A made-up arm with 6 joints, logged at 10 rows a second.
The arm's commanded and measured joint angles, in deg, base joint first. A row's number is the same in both.
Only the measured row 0 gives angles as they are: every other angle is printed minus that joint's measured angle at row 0.
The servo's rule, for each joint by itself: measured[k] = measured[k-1] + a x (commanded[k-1-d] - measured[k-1]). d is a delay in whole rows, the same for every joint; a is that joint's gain. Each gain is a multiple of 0.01, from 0.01 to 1. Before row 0 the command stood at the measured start. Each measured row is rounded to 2 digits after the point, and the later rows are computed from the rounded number. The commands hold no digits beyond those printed.
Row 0, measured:
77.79, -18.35, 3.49, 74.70, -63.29, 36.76
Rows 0 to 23, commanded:
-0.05, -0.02, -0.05, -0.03, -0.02, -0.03
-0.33, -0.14, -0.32, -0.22, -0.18, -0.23
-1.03, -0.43, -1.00, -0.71, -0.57, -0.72
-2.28, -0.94, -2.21, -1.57, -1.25, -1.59
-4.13, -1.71, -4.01, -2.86, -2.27, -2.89
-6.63, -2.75, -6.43, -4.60, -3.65, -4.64
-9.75, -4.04, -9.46, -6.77, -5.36, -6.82
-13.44, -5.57, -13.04, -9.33, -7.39, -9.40
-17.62, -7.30, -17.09, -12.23, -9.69, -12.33
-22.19, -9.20, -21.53, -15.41, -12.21, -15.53
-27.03, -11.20, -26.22, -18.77, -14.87, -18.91
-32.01, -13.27, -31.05, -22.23, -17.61, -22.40
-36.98, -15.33, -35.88, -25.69, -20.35, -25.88
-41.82, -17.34, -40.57, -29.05, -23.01, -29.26
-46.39, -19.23, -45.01, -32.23, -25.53, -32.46
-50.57, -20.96, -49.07, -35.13, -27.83, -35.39
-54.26, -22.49, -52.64, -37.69, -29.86, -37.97
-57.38, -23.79, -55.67, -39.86, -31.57, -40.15
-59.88, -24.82, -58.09, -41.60, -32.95, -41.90
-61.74, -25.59, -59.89, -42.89, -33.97, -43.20
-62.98, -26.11, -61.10, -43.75, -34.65, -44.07
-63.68, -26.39, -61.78, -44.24, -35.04, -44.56
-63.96, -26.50, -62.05, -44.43, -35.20, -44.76
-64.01, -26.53, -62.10, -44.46, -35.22, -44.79
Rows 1 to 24, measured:
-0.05, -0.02, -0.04, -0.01, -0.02, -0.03
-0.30, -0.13, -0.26, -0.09, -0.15, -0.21
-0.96, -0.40, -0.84, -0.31, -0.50, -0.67
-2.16, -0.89, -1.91, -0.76, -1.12, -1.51
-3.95, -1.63, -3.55, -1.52, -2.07, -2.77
-6.39, -2.64, -5.80, -2.63, -3.38, -4.47
-9.45, -3.90, -8.65, -4.12, -5.02, -6.61
-13.08, -5.40, -12.07, -6.00, -6.99, -9.15
-17.21, -7.11, -15.99, -8.24, -9.23, -12.04
-21.74, -8.99, -20.31, -10.82, -11.70, -15.22
-26.55, -10.98, -24.92, -13.68, -14.33, -18.58
-31.52, -13.04, -29.70, -16.76, -17.05, -22.06
-36.49, -15.10, -34.52, -19.97, -19.79, -25.54
-41.34, -17.12, -39.24, -23.24, -22.46, -28.93
-45.94, -19.02, -43.74, -26.48, -25.01, -32.14
-50.15, -20.77, -47.90, -29.59, -27.35, -35.10
-53.89, -22.32, -51.60, -32.51, -29.43, -37.71
-57.07, -23.64, -54.77, -35.16, -31.21, -39.93
-59.63, -24.70, -57.36, -37.48, -32.65, -41.72
-61.55, -25.50, -59.33, -39.43, -33.75, -43.07
-62.85, -26.05, -60.71, -40.99, -34.50, -43.98
-63.61, -26.36, -61.54, -42.16, -34.95, -44.51
-63.93, -26.49, -61.94, -42.98, -35.16, -44.74
-64.00, -26.53, -62.06, -43.51, -35.21, -44.79
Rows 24 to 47, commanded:
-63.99, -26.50, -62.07, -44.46, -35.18, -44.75
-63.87, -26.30, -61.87, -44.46, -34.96, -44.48
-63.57, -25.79, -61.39, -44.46, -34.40, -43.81
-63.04, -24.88, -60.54, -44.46, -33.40, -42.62
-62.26, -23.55, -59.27, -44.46, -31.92, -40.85
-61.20, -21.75, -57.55, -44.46, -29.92, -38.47
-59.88, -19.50, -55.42, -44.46, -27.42, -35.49
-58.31, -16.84, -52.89, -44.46, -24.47, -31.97
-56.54, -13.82, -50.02, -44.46, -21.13, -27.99
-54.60, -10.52, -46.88, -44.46, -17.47, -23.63
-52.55, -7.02, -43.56, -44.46, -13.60, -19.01
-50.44, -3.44, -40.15, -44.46, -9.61, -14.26
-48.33, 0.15, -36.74, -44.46, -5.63, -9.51
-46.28, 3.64, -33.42, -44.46, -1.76, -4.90
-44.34, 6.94, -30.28, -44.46, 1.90, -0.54
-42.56, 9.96, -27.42, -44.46, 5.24, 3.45
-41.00, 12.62, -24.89, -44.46, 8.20, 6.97
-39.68, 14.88, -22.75, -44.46, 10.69, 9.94
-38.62, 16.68, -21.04, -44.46, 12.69, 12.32
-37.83, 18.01, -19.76, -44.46, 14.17, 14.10
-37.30, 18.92, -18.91, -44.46, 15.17, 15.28
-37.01, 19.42, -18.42, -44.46, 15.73, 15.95
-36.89, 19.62, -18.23, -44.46, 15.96, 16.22
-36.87, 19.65, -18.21, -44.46, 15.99, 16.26
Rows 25 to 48, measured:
-63.99, -26.50, -62.07, -43.85, -35.19, -44.75
-63.88, -26.32, -61.91, -44.07, -35.00, -44.50
-63.60, -25.84, -61.50, -44.21, -34.50, -43.87
-63.09, -24.98, -60.75, -44.30, -33.59, -42.73
-62.33, -23.69, -59.60, -44.36, -32.20, -41.02
-61.30, -21.94, -58.00, -44.40, -30.31, -38.70
-60.01, -19.74, -55.99, -44.42, -27.91, -35.78
-58.46, -17.13, -53.57, -44.43, -25.05, -32.31
-56.71, -14.15, -50.80, -44.44, -21.80, -28.38
-54.79, -10.88, -47.74, -44.45, -18.21, -24.06
-52.75, -7.41, -44.48, -44.45, -14.38, -19.46
-50.65, -3.84, -41.10, -44.45, -10.42, -14.73
-48.54, -0.25, -37.70, -44.45, -6.44, -9.98
-46.48, 3.25, -34.36, -44.45, -2.56, -5.36
-44.53, 6.57, -31.18, -44.45, 1.14, -0.97
-42.74, 9.62, -28.25, -44.45, 4.54, 3.05
-41.16, 12.32, -25.63, -44.45, 7.58, 6.62
-39.81, 14.62, -23.38, -44.45, 10.16, 9.64
-38.73, 16.47, -21.55, -44.45, 12.26, 12.08
-37.91, 17.86, -20.15, -44.45, 13.85, 13.92
-37.35, 18.81, -19.18, -44.45, 14.95, 15.16
-37.04, 19.36, -18.59, -44.45, 15.60, 15.88
-36.90, 19.59, -18.31, -44.45, 15.90, 16.19
-36.87, 19.64, -18.23, -44.45, 15.97, 16.25

